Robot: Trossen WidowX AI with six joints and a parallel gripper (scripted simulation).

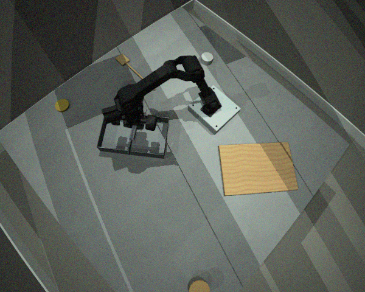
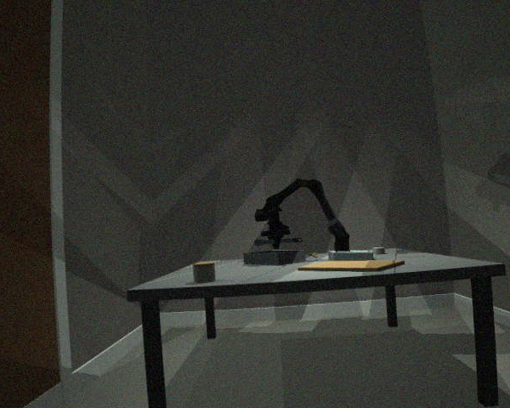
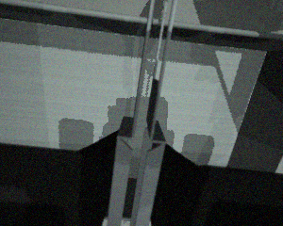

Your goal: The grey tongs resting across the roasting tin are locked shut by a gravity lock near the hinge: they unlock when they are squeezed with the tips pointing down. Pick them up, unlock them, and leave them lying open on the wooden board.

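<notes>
Now: the roasting tin 2 cm ahead of my gripper tip and 4 cm below it. The rest, counted from my gripper tip: yellow lock piece 7 cm behind, 4 cm to the right, 4 cm above; then white disc 58 cm behind, 3 cm to the right, 6 cm below; then yellow disc 14 cm ahead, 40 cm to the right, 6 cm below.
</notes>
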